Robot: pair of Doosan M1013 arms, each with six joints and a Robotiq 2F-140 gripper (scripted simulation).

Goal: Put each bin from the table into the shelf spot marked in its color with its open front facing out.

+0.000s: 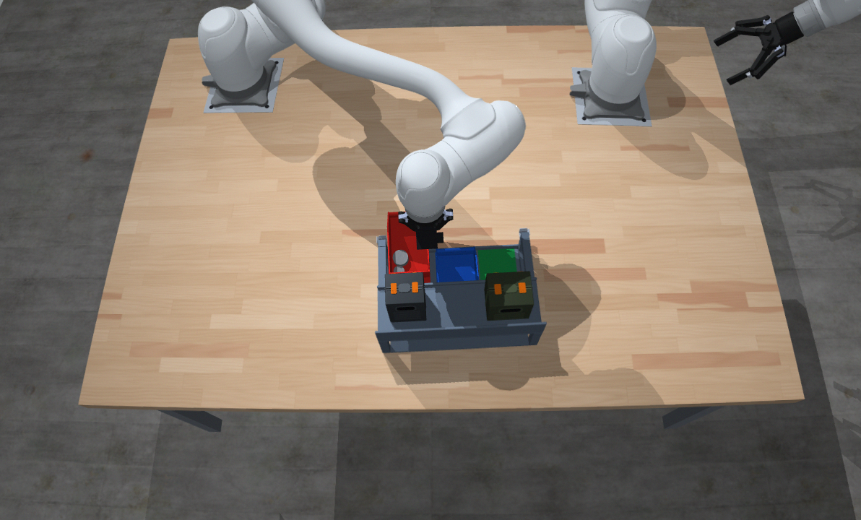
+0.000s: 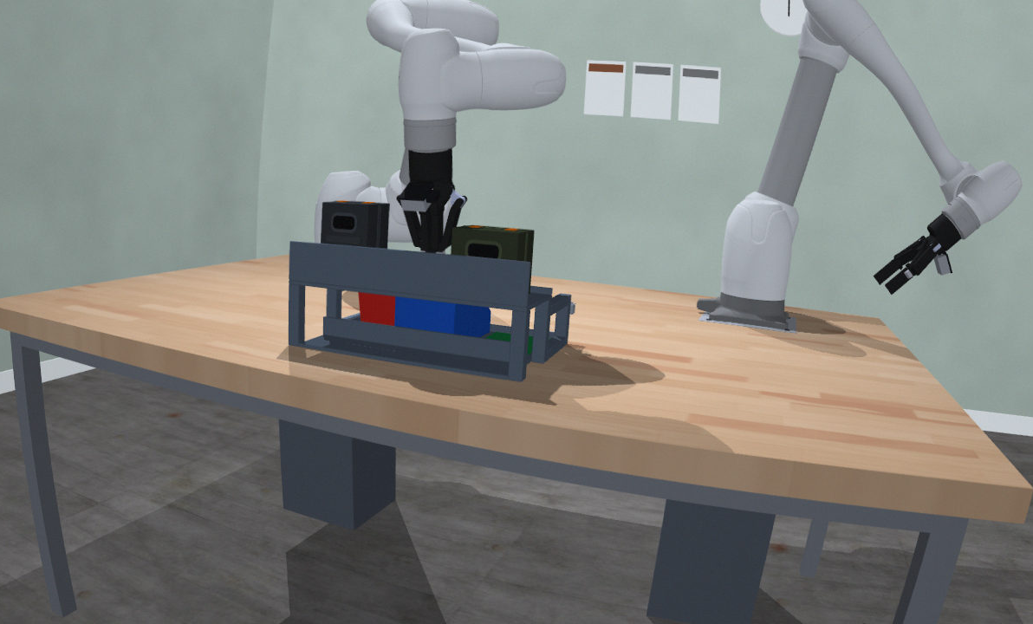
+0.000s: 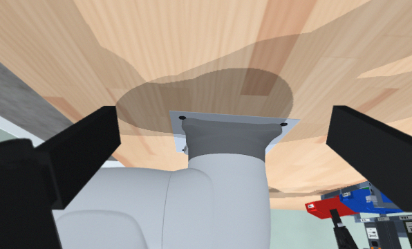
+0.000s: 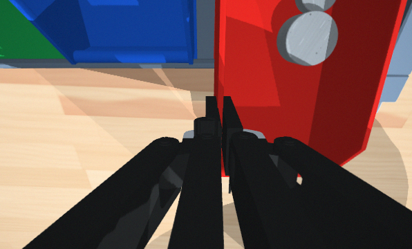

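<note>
My right gripper is now 5 cm to the left of the red bin, 4 cm above it and 2 cm short of it. Round my right hand: blue bin (10 cm ahead, 8 cm to the left, 6 cm below); grey shelf (13 cm ahead, 8 cm to the left, 4 cm below).
</note>
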